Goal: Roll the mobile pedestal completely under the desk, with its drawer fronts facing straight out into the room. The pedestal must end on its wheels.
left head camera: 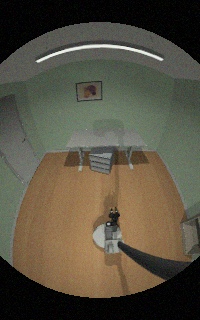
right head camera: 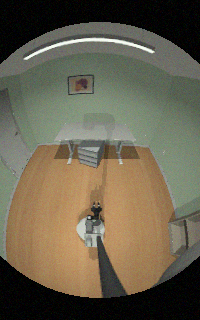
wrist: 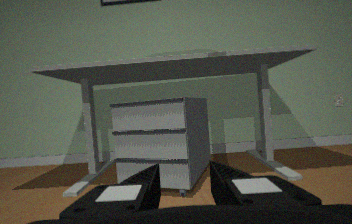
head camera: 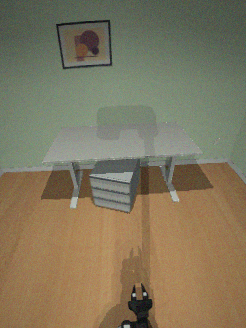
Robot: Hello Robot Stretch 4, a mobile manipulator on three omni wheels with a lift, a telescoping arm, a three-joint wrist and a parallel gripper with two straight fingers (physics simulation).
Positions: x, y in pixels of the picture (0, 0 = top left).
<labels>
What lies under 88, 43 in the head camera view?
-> A framed picture.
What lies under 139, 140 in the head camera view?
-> A desk.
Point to a desk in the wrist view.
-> At 258, 61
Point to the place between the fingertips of my gripper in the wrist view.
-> At 185, 177
</labels>
